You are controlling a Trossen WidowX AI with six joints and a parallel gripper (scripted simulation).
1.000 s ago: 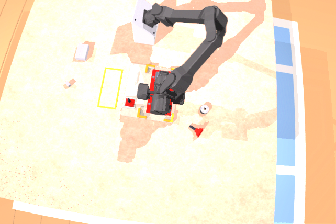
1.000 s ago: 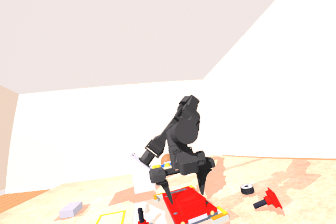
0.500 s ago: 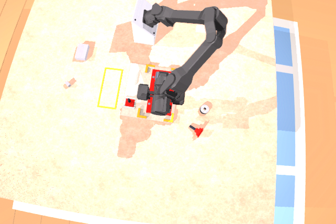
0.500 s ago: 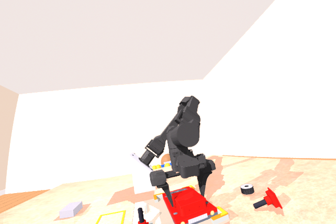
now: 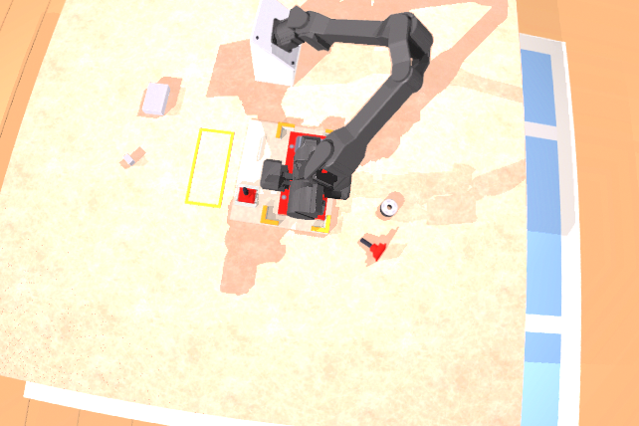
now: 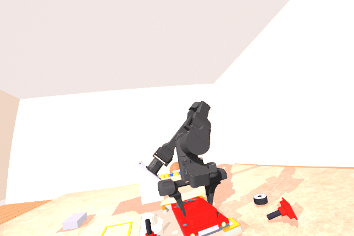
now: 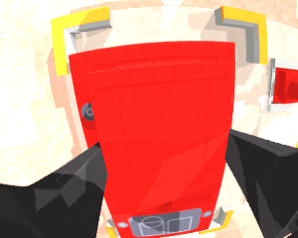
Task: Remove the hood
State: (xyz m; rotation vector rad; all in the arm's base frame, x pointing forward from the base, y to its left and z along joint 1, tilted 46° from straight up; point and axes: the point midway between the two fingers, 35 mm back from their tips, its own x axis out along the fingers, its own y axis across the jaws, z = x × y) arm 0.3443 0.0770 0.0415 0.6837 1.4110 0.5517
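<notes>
The black peg lies 20 mm ahead of my gripper tip and 130 mm to the right of it. The rest, counted from my gripper tip: hood 10 mm above.
</notes>
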